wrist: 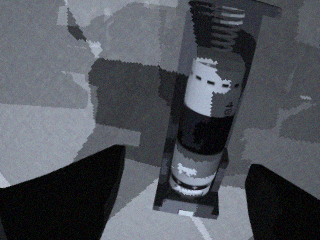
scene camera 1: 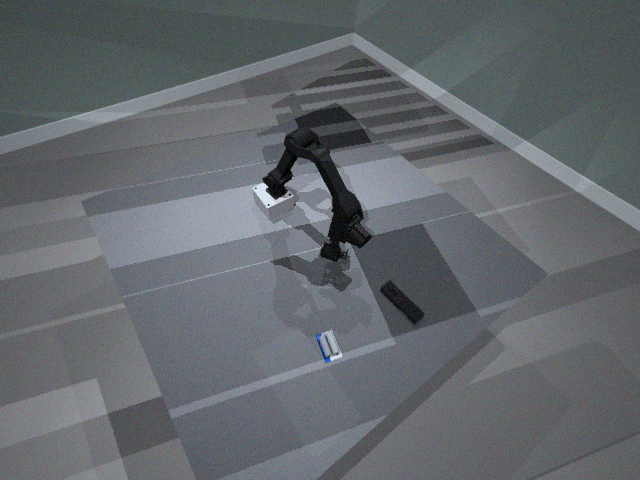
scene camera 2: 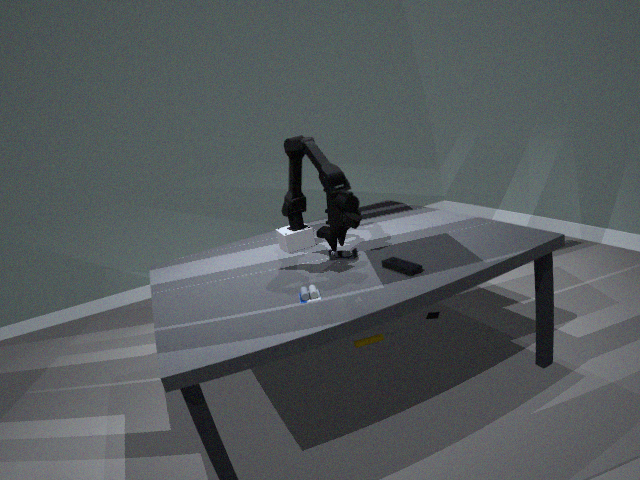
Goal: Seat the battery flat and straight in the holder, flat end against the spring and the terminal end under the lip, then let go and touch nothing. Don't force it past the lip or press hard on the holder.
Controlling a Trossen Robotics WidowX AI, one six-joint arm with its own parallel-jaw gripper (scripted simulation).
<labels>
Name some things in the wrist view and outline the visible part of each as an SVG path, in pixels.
My gripper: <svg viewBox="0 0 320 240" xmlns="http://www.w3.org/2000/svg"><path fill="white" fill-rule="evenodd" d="M252 164L251 168L249 168L244 188L245 195L247 195L249 223L252 225L251 229L255 240L320 240L320 199L317 200L311 193L296 187L291 181L285 180L283 176L276 175L276 172L264 167L264 165ZM124 145L112 145L108 149L101 149L101 151L92 153L91 156L85 157L85 159L77 160L75 163L69 164L65 168L59 168L57 171L49 172L47 175L23 181L20 184L9 185L8 188L0 188L0 240L101 240L105 224L108 223L113 205L116 204L116 196L119 193L121 179L123 179L121 173L123 173L125 159Z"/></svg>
A battery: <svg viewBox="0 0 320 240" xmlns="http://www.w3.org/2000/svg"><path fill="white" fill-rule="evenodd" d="M245 65L243 71L241 71L241 69L219 67L216 64L196 61L196 55L193 56L191 73L189 73L187 79L187 91L185 91L179 132L177 132L175 153L173 153L171 179L169 179L173 191L181 196L197 197L208 192L209 185L211 185L213 176L216 175L217 167L219 167L221 153L223 153L224 145L227 143L229 129L231 129L237 104L240 101L241 83L243 83L245 76Z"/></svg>
</labels>
